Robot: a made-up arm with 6 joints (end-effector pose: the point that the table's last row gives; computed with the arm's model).
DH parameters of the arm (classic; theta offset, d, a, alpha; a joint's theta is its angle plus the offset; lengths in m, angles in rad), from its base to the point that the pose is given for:
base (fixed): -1.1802 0 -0.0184 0
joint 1: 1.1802 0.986 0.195 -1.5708
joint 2: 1.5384 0 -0.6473 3.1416
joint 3: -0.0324 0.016 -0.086 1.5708
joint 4: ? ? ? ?
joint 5: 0 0 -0.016 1.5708
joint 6: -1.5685 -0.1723 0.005 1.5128
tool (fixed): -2.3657 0.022 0 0
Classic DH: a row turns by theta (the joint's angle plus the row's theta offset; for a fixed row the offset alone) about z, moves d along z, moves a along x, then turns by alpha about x.
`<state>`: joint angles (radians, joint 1 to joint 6).
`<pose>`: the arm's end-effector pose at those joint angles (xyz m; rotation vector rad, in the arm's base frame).
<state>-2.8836 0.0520 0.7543 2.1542 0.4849 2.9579</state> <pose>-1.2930 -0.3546 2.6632 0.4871 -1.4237 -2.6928</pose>
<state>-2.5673 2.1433 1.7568 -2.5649 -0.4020 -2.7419</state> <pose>-1.8519 -1.2273 0.2167 -1.0053 0.9628 -2.7711</pose>
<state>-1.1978 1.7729 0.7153 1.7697 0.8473 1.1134</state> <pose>0.6669 -1.4269 -0.3855 -1.6800 -0.3190 0.1781</pose>
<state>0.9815 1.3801 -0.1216 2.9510 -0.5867 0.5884</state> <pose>0.6444 0.9042 -0.3894 1.3717 1.8723 -1.2131</pose>
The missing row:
joint 4: 0 -1.374 0.018 -1.5708
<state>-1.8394 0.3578 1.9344 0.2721 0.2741 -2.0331</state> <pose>-0.1028 -0.2304 3.1343 0.3493 -1.4857 -0.5013</pose>
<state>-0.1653 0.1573 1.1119 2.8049 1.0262 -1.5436</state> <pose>1.1274 -0.1209 2.7845 -1.2712 -0.6402 -0.4861</pose>
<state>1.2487 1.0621 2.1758 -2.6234 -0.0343 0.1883</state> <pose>0.4524 1.2984 2.7419 1.6445 1.6585 1.5307</pose>
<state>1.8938 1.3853 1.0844 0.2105 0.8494 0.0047</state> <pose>-0.7485 2.1777 0.9013 0.5825 -0.3335 1.1798</pose>
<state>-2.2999 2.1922 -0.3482 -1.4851 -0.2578 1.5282</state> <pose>0.3395 0.3512 -0.3316 2.2014 1.8317 -0.9420</pose>
